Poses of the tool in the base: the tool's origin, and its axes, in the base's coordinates. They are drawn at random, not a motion.
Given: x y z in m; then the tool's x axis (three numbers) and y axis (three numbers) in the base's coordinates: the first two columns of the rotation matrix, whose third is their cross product.
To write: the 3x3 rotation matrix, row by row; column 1 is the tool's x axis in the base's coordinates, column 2 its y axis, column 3 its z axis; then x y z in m. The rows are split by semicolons. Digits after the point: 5 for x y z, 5 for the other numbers.
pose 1, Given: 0.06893, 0.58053, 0.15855, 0.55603, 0.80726, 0.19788, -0.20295, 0.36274, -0.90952
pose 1, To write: 0.55603, -0.20295, -0.80600; 0.80726, 0.36274, 0.46556; 0.19788, -0.90952, 0.36553; 0.06893, 0.58053, 0.15855
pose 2, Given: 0.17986, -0.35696, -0.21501, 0.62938, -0.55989, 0.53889, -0.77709, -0.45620, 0.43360
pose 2, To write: 0.62938, -0.77709, 0.00307; -0.55989, -0.45620, -0.69167; 0.53889, 0.43360, -0.72221; 0.17986, -0.35696, -0.21501
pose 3, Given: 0.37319, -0.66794, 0.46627, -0.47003, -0.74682, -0.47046, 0.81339, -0.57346, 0.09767
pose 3, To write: -0.47003, 0.81339, -0.34273; -0.74682, -0.57346, -0.33676; -0.47046, 0.09767, 0.87700; 0.37319, -0.66794, 0.46627
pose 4, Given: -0.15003, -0.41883, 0.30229, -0.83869, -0.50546, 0.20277, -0.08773, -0.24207, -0.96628
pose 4, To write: -0.83869, -0.08773, 0.53750; -0.50546, -0.24207, -0.82820; 0.20277, -0.96628, 0.15868; -0.15003, -0.41883, 0.30229
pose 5, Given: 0.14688, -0.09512, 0.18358, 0.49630, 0.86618, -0.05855, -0.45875, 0.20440, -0.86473
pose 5, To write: 0.49630, -0.45875, -0.73704; 0.86618, 0.20440, 0.45603; -0.05855, -0.86473, 0.49880; 0.14688, -0.09512, 0.18358
